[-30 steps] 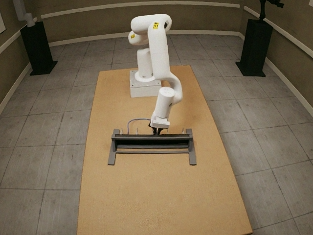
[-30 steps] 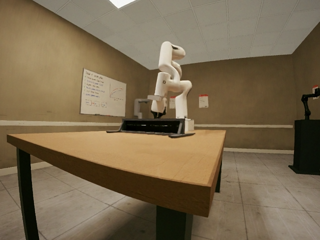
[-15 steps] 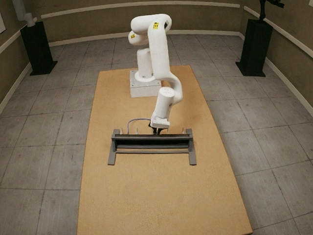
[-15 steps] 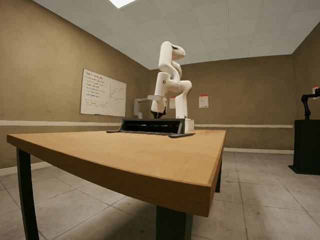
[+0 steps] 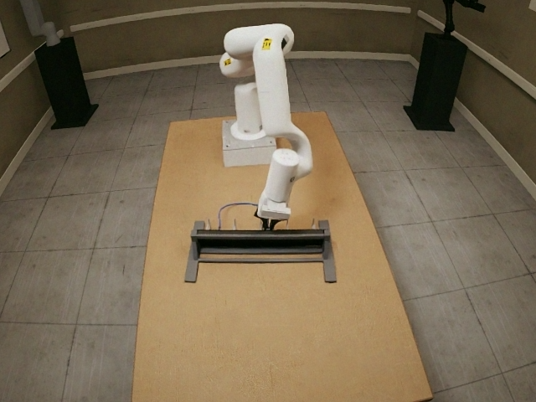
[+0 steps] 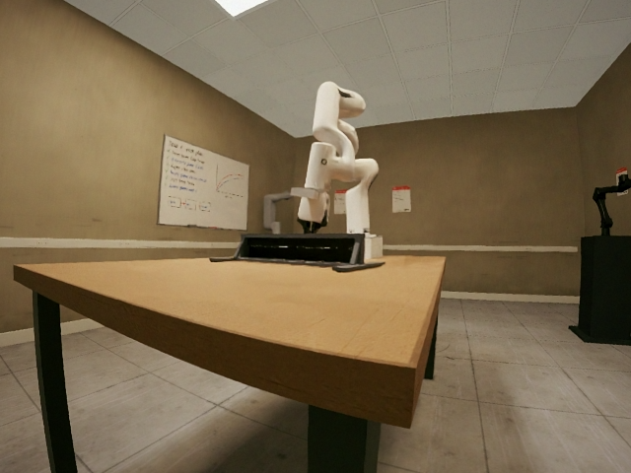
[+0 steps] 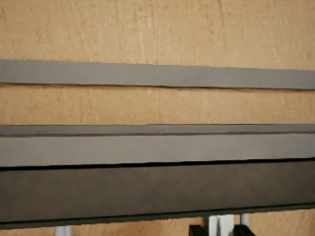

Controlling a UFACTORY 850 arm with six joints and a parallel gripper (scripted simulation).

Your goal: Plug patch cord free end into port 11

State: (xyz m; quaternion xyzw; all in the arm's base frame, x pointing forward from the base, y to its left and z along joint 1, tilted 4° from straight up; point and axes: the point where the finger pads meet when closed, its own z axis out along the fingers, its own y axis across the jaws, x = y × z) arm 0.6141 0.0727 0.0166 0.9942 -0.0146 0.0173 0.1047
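Now: the white plug 20 mm ahead of my hand and 10 mm below it.
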